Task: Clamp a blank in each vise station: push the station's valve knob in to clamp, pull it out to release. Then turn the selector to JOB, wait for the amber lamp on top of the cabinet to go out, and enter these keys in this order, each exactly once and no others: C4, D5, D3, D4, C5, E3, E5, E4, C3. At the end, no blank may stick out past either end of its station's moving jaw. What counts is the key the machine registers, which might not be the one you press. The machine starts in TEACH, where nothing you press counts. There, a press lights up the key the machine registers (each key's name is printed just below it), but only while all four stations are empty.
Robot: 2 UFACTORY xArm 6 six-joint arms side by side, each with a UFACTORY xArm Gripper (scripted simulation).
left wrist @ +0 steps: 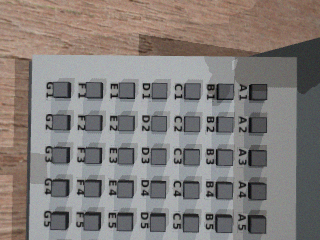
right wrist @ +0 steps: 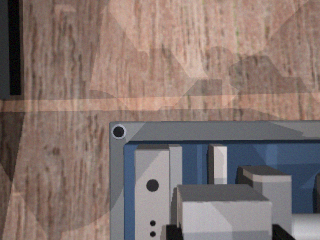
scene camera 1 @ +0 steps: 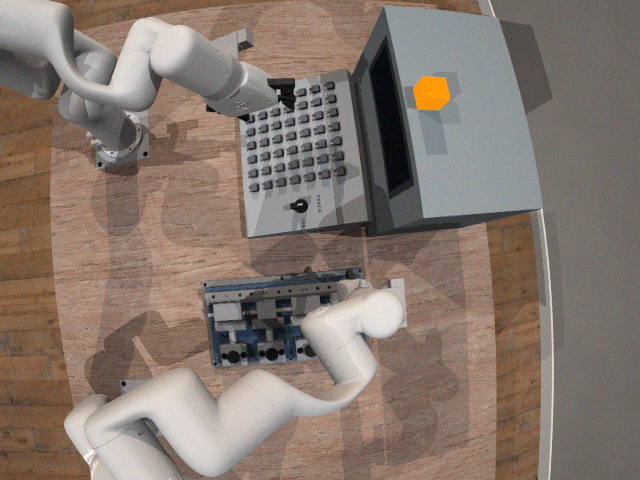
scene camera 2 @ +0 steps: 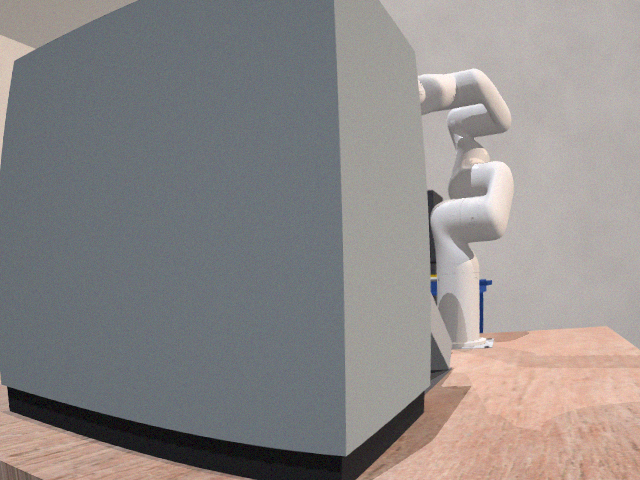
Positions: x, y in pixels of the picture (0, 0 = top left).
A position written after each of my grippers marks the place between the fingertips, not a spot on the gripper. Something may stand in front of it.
Labels:
my left gripper: scene camera 1 269, 108; not seen in the left wrist view (out of frame); not seen in the right wrist view (out of frame); not seen in scene camera 2 (hidden by a grey cabinet)

